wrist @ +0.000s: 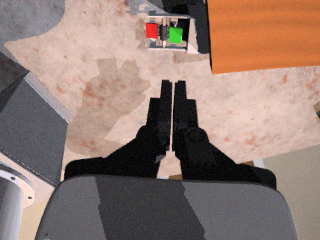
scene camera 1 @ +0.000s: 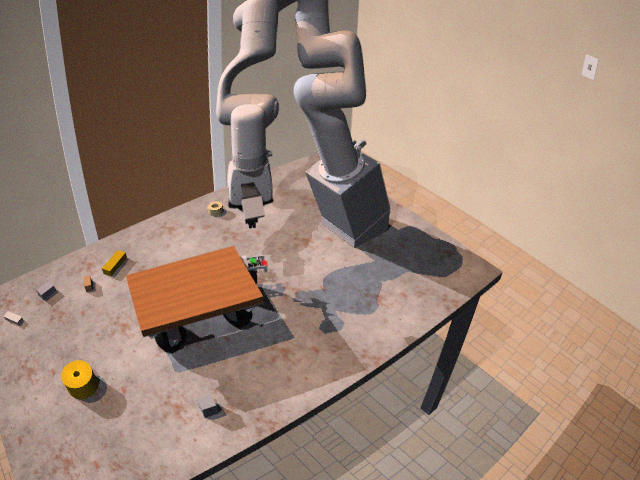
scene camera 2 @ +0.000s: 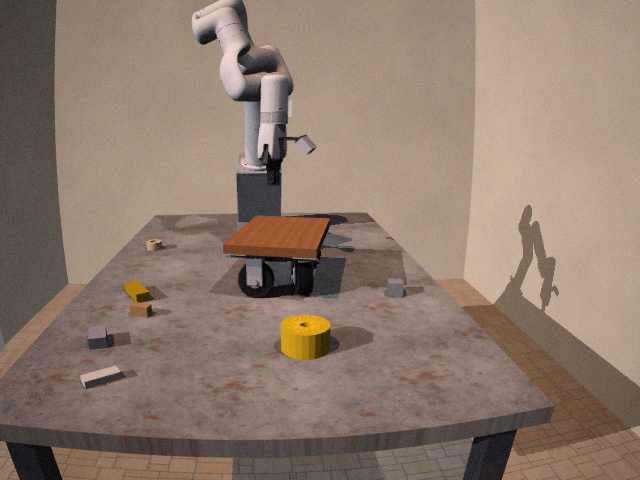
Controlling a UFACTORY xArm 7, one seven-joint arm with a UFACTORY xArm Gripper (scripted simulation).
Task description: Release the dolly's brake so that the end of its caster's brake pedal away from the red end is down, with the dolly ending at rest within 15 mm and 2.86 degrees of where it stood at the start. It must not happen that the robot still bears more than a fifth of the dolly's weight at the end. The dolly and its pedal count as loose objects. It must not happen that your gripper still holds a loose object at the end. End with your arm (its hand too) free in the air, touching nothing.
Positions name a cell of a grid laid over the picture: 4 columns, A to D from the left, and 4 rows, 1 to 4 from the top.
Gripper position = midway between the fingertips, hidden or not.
Observation:
In view: my gripper (scene camera 1: B2) and a yellow cylinder (scene camera 2: B3).
The yellow cylinder is seen too in scene camera 1 (scene camera 1: A4). My gripper is seen too in the wrist view (wrist: C2) and in scene camera 2 (scene camera 2: B2). The wrist view misses the yellow cylinder: it is out of frame.

